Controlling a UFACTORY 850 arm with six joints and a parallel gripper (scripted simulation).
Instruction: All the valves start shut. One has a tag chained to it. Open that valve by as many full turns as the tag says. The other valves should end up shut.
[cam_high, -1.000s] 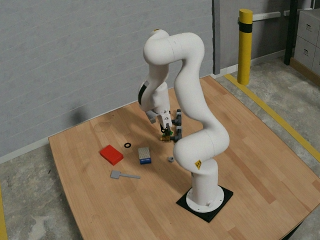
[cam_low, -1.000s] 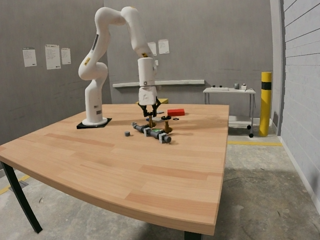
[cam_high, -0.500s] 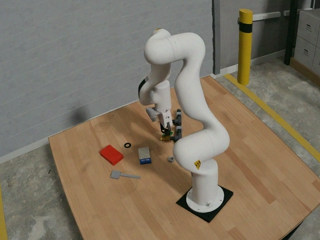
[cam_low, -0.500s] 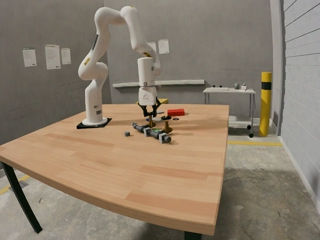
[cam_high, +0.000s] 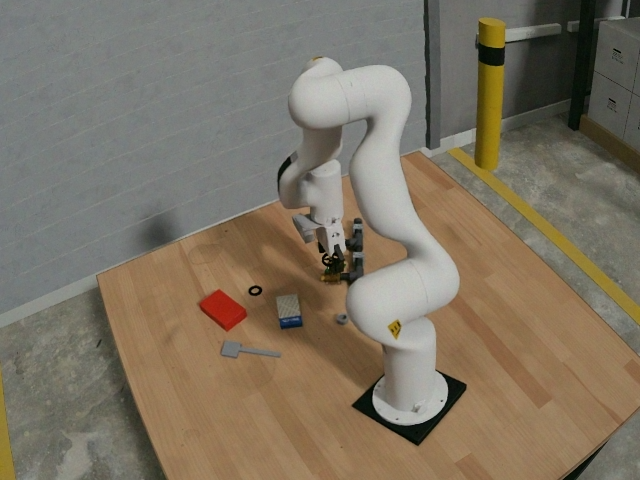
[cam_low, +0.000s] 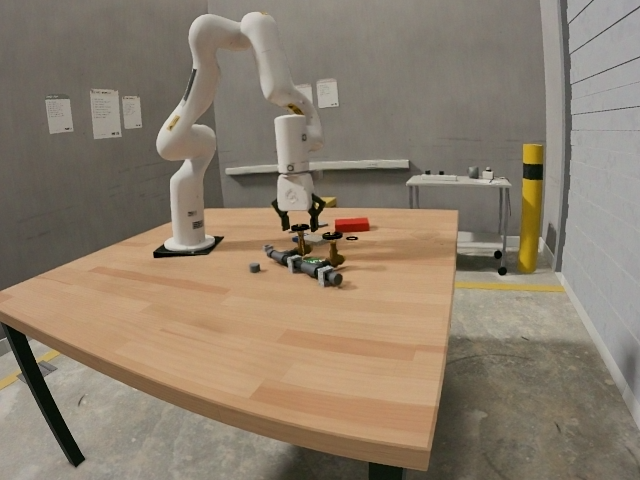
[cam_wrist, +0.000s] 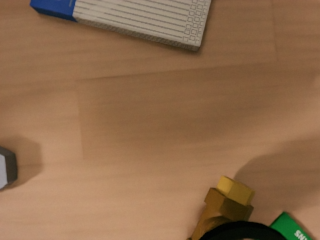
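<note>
The green tag lies 5 cm ahead of my hand, 3 cm to the right of it and 9 cm below it. The rest, counted from my hand: red block: 33 cm to the left, 8 cm below; grey paddle-shaped tool: 16 cm behind, 30 cm to the left, 9 cm below; blue-and-grey box: 7 cm behind, 15 cm to the left, 8 cm below.
</note>
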